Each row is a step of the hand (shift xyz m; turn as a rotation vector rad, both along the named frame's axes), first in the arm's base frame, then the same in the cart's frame.
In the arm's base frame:
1: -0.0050 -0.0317 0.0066 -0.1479 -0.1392 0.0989
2: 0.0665 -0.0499 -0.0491 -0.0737 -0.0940 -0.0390
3: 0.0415 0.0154 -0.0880 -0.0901 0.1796 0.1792
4: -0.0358 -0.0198 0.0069 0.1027 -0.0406 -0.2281
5: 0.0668 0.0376 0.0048 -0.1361 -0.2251 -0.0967
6: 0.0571 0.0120 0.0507 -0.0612 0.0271 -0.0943
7: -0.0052 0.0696 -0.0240 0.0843 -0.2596 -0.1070
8: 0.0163 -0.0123 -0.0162 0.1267 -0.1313 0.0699
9: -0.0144 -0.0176 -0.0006 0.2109 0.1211 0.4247
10: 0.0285 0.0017 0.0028 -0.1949 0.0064 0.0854
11: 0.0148 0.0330 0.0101 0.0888 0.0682 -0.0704
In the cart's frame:
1: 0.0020 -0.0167 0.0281 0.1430 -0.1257 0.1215
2: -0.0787 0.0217 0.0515 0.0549 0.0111 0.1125
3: -0.0521 0.0832 0.0077 0.1374 -0.0956 -0.2109
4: 0.0337 -0.0097 0.0221 -0.1402 0.1882 0.0957
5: -0.0602 0.0019 -0.0476 0.0914 0.0256 0.2637
6: -0.0469 -0.0488 -0.0373 0.0491 0.1035 0.0160
7: 0.0100 0.0471 -0.0560 -0.1305 0.0010 0.2625
8: -0.0199 0.0092 0.0141 -0.1297 -0.1235 0.0780
9: 0.0119 -0.0041 0.0190 -0.1279 -0.3750 -0.2873
10: -0.0273 -0.0049 -0.0072 0.2049 -0.0578 -0.0016
11: -0.0090 0.0006 -0.0365 -0.0894 0.0804 -0.0550

